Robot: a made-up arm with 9 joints. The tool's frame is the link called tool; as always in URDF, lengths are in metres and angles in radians.
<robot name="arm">
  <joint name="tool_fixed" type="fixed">
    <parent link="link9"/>
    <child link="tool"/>
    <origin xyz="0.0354 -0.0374 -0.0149" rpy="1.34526 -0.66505 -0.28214"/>
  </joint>
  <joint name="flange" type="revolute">
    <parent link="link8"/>
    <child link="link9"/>
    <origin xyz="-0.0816 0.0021 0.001"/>
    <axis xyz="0 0 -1"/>
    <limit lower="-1.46" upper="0.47" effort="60" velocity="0.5"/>
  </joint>
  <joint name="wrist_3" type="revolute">
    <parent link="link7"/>
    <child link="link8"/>
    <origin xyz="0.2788 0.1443 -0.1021"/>
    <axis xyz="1 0 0"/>
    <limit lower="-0.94" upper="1" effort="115" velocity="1.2"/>
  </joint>
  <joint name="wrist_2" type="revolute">
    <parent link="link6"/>
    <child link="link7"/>
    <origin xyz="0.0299 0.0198 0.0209"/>
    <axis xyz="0 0 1"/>
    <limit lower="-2.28" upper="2.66" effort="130" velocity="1.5"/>
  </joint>
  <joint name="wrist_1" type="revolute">
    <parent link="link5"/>
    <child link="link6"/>
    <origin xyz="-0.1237 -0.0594 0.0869"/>
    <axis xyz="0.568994 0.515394 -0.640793"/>
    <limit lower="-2.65" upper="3.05" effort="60" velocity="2.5"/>
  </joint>
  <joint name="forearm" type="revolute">
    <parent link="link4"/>
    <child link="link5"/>
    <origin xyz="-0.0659 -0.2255 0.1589"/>
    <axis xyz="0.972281 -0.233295 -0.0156"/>
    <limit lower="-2.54" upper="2.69" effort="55" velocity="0.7"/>
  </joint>
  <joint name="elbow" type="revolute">
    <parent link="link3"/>
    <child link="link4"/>
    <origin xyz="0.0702 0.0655 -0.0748"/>
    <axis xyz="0 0 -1"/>
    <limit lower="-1.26" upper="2.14" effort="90" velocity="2.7"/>
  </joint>
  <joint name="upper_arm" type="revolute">
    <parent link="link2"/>
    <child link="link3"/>
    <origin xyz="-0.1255 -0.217 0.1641"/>
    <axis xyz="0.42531 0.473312 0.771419"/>
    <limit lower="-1.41" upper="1.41" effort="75" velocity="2.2"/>
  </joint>
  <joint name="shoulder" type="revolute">
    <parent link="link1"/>
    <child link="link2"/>
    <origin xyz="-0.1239 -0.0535 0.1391"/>
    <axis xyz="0 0 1"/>
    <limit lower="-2.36" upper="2.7" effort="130" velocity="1.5"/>
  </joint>
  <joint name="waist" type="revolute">
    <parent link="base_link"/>
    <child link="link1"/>
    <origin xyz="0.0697 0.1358 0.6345"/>
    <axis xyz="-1 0 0"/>
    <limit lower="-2.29" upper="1.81" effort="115" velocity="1"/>
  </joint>
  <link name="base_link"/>
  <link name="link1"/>
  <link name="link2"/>
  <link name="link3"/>
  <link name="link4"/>
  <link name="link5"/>
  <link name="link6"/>
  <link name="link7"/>
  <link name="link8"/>
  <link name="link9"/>
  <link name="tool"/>
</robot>
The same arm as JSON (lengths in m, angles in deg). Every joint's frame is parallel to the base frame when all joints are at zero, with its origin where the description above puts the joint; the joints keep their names.
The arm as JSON. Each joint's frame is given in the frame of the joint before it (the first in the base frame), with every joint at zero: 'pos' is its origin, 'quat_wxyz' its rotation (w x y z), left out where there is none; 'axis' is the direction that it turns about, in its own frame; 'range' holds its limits. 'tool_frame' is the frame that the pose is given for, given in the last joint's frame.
{"length_unit": "m", "angle_unit": "deg", "joints": [
  {"joint": "waist", "pos": [0.0697, 0.1358, 0.6345], "axis": "-x", "range": [-131.21, 103.71]},
  {"joint": "shoulder", "pos": [-0.1239, -0.0535, 0.1391], "axis": "+z", "range": [-135.22, 154.7]},
  {"joint": "upper_arm", "pos": [-0.1255, -0.217, 0.1641], "axis": [0.42531, 0.473312, 0.771419], "range": [-80.79, 80.79]},
  {"joint": "elbow", "pos": [0.0702, 0.0655, -0.0748], "axis": "-z", "range": [-72.19, 122.61]},
  {"joint": "forearm", "pos": [-0.0659, -0.2255, 0.1589], "axis": [0.972281, -0.233295, -0.0156], "range": [-145.53, 154.13]},
  {"joint": "wrist_1", "pos": [-0.1237, -0.0594, 0.0869], "axis": [0.568994, 0.515394, -0.640793], "range": [-151.83, 174.75]},
  {"joint": "wrist_2", "pos": [0.0299, 0.0198, 0.0209], "axis": "+z", "range": [-130.63, 152.41]},
  {"joint": "wrist_3", "pos": [0.2788, 0.1443, -0.1021], "axis": "+x", "range": [-53.86, 57.3]},
  {"joint": "flange", "pos": [-0.0816, 0.0021, 0.001], "axis": "-z", "range": [-83.65, 26.93]}
], "tool_frame": {"pos": [0.0354, -0.0374, -0.0149], "quat_wxyz": [0.76059, 0.547165, -0.335596, 0.097408]}}

